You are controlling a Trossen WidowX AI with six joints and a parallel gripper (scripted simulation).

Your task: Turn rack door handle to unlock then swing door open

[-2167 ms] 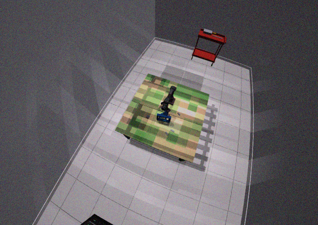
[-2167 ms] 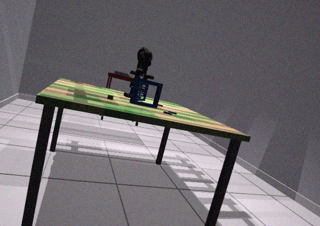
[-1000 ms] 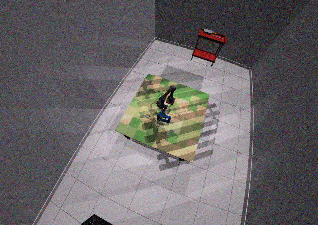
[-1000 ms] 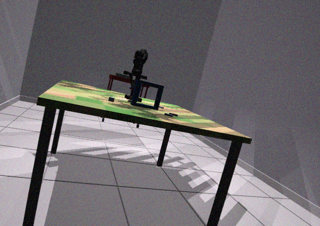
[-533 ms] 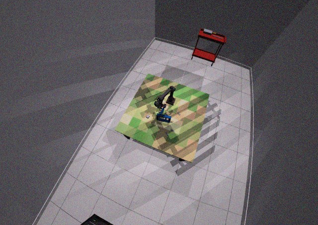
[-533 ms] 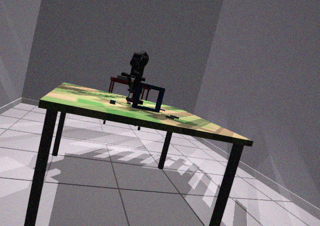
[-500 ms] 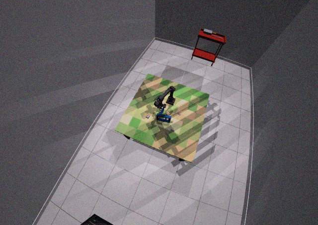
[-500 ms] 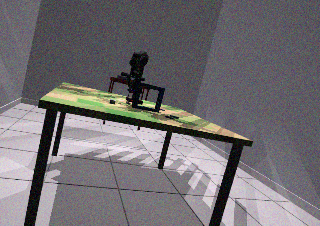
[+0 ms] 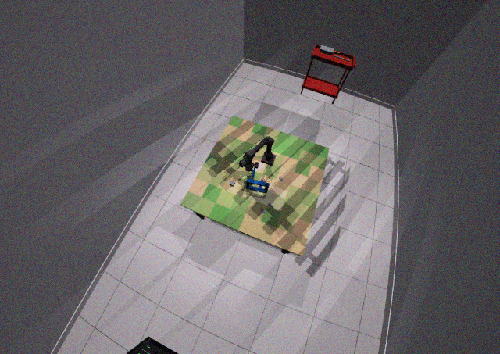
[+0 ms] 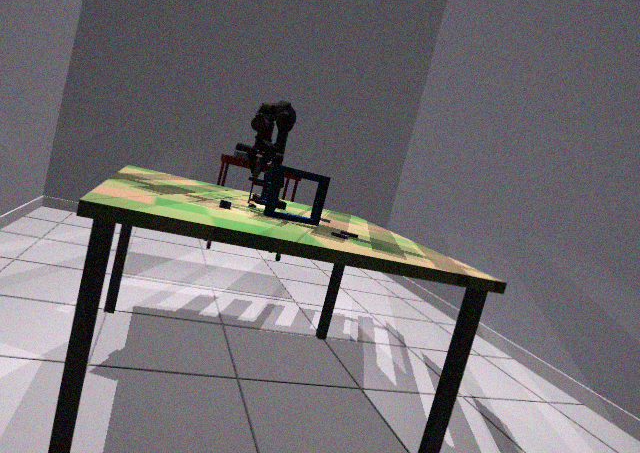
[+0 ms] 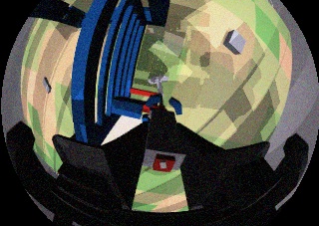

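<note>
The upright handle lies 1 cm ahead of my gripper tip and 2 cm below it.
</note>
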